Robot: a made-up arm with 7 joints. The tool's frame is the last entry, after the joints.
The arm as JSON. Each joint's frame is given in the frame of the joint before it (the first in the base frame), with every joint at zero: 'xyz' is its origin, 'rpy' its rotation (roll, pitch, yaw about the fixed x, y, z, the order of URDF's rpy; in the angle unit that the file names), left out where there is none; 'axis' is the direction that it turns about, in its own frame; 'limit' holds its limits. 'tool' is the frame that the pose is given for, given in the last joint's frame.
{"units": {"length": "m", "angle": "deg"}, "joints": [
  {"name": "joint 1", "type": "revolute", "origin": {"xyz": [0.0, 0.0, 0.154], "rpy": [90.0, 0.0, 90.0]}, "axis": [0.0, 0.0, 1.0], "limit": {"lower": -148.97, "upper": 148.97}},
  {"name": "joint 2", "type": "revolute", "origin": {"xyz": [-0.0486, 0.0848, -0.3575], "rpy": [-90.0, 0.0, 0.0]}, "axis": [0.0, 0.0, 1.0], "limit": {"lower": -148.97, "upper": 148.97}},
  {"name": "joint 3", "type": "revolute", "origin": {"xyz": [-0.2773, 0.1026, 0.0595], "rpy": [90.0, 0.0, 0.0]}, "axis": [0.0, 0.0, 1.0], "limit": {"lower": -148.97, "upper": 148.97}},
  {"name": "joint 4", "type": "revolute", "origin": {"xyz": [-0.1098, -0.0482, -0.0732], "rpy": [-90.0, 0.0, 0.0]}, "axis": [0.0, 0.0, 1.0], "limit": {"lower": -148.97, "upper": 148.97}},
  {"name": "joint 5", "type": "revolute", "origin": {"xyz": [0.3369, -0.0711, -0.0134], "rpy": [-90.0, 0.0, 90.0]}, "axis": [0.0, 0.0, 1.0], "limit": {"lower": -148.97, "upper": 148.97}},
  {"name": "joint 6", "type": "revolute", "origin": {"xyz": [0.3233, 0.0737, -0.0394], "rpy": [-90.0, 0.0, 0.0]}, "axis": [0.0, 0.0, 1.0], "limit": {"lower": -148.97, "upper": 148.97}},
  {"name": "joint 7", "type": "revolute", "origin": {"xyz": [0.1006, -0.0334, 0.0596], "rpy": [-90.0, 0.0, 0.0]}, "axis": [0.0, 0.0, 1.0], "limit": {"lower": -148.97, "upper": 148.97}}
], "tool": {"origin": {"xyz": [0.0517, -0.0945, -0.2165], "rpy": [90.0, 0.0, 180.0]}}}
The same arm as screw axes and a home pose.
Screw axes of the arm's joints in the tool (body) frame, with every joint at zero. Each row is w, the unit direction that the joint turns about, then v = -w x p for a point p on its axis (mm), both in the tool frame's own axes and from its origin. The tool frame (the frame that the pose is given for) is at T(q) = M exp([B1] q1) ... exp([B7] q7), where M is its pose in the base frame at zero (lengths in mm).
B1 = (1, 0, 0, 0, 145.1, -309.3)
B2 = (0, 0, 1, 260.7, -580.3, 0)
B3 = (1, 0, 0, 0, 289.4, 16.6)
B4 = (0, 0, 1, -126.4, -404.5, 0)
B5 = (0, -1, 0, 227.8, 0, -475.6)
B6 = (0, 0, -1, -249.9, 152.3, 0)
B7 = (0, 1, 0, -94.5, 0, 51.7)
M: xyz -937.8 -309.3 8.9 (mm) rpy 0 0 0 (rad, as in URDF)
Joint limits (rad, base to tool): -2.6..2.6 -2.6..2.6 -2.6..2.6 -2.6..2.6 -2.6..2.6 -2.6..2.6 -2.6..2.6

